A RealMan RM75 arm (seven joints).
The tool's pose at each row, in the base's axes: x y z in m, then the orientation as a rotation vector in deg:
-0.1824, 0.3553, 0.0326, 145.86, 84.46, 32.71
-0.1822, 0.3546, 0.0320, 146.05, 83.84, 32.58
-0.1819, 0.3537, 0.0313, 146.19, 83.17, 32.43
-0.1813, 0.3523, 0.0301, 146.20, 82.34, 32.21
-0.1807, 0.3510, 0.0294, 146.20, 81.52, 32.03
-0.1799, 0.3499, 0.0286, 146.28, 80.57, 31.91
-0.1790, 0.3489, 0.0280, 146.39, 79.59, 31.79
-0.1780, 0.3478, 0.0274, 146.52, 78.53, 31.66
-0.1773, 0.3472, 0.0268, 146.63, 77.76, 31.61
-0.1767, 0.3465, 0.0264, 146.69, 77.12, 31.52
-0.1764, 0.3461, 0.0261, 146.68, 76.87, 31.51
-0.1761, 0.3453, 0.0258, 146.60, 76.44, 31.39
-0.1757, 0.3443, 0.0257, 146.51, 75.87, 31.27
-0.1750, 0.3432, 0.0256, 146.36, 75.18, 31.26
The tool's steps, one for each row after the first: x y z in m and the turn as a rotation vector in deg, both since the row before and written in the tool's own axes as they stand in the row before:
-0.0007, 0.0003, 0.0006, -0.16, -0.21, 0.38
-0.0008, 0.0005, 0.0007, -0.22, -0.25, 0.38
-0.0012, 0.0008, 0.0013, -0.39, -0.37, 0.39
-0.0010, 0.0009, 0.0008, -0.39, -0.34, 0.38
-0.0007, 0.0010, 0.0010, -0.41, -0.32, 0.49
-0.0005, 0.0010, 0.0009, -0.39, -0.31, 0.52
-0.0006, 0.0012, 0.0009, -0.41, -0.34, 0.58
-0.0003, 0.0007, 0.0008, -0.29, -0.21, 0.43
-0.0004, 0.0007, 0.0006, -0.26, -0.21, 0.34
-0.0002, 0.0004, 0.0004, -0.13, -0.07, 0.12
-0.0006, 0.0006, 0.0004, -0.26, -0.21, 0.17
-0.0006, 0.0008, 0.0003, -0.33, -0.25, 0.24
-0.0006, 0.0011, 0.0004, -0.45, -0.22, 0.28

